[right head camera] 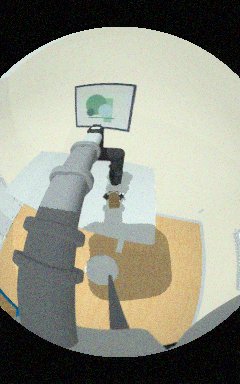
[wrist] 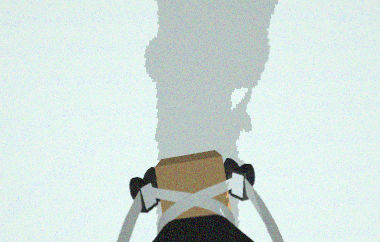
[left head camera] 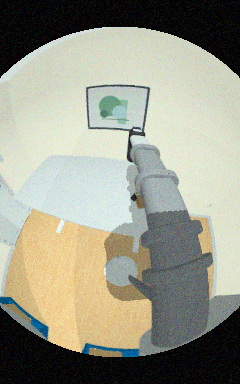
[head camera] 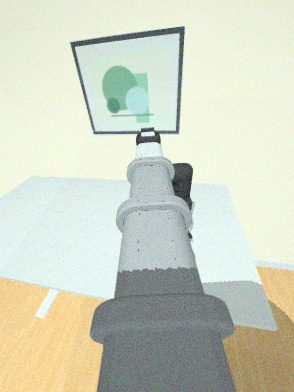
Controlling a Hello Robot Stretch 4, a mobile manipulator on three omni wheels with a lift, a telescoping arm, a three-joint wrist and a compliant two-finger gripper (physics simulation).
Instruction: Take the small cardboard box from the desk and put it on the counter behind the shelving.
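Where they show: gripper, fingertip midpoint: (wrist: 191, 176) (left head camera: 139, 198); robot's base at its link origin: (right head camera: 101, 268) (left head camera: 120, 269).
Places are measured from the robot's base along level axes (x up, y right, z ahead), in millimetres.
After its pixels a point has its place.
The small cardboard box (left head camera: 140, 201) {z 421, x 1044, y 76 mm} (right head camera: 114, 200) {z 426, x 1044, y 96 mm} (wrist: 190, 172) {z 488, x 1044, y 85 mm} is brown, over the pale desk (head camera: 75, 225) {z 659, x 922, y -409 mm} (left head camera: 80, 190) {z 604, x 922, y -338 mm} (right head camera: 144, 212) {z 424, x 922, y 310 mm} (wrist: 75, 100) {z 572, x 922, y -76 mm}. My gripper (right head camera: 114, 196) {z 474, x 995, y 87 mm} (wrist: 191, 176) {z 474, x 995, y 87 mm} is shut on the box, with one dark fingertip against each side of it. In the left head view the arm hides part of the box and gripper. In the head camera view the arm hides the box. Whether the box is clear of the desk top is hard to tell. The counter and the shelving cannot be made out.
A framed picture (head camera: 127, 82) {z 1094, x 1505, y -88 mm} (left head camera: 118, 107) {z 1086, x 1459, y -53 mm} (right head camera: 105, 106) {z 1083, x 1455, y -41 mm} hangs on the wall behind the desk. My arm (head camera: 157, 240) {z 176, x 1416, y 2 mm} (left head camera: 167, 195) {z 176, x 1416, y -3 mm} (right head camera: 60, 195) {z 171, x 1416, y 7 mm} reaches over the desk. Blue-edged items (left head camera: 111, 349) lie on the wooden floor (left head camera: 55, 270) {z -129, x -27, y -950 mm}, and a grey disc (left head camera: 121, 270) {z 4, x 187, y 7 mm} (right head camera: 102, 270) {z -10, x 187, y 16 mm} shows nearby.
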